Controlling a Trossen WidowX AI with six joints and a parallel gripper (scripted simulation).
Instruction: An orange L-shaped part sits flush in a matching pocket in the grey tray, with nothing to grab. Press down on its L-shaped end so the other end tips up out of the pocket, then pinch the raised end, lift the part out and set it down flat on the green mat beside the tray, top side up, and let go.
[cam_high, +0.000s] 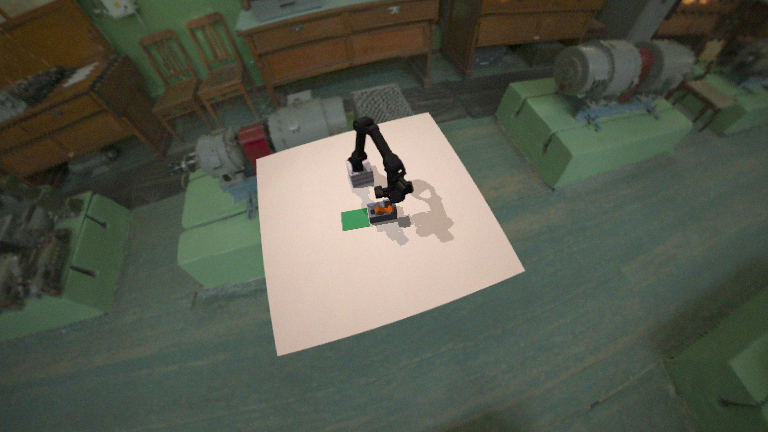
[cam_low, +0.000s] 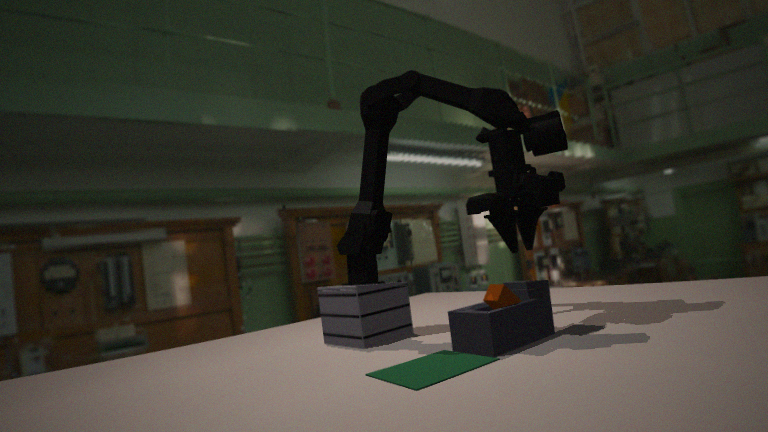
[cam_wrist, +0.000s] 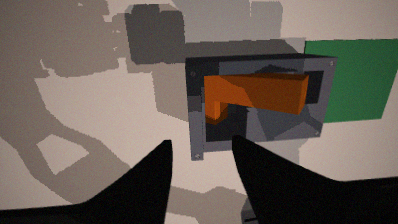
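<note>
The orange L-shaped part lies 10 cm below my gripper tip, 4 cm to the right of it and 1 cm behind it. The rest, counted from my gripper tip: green mat (22 cm to the right, 16 cm below, 1 cm behind).
</note>
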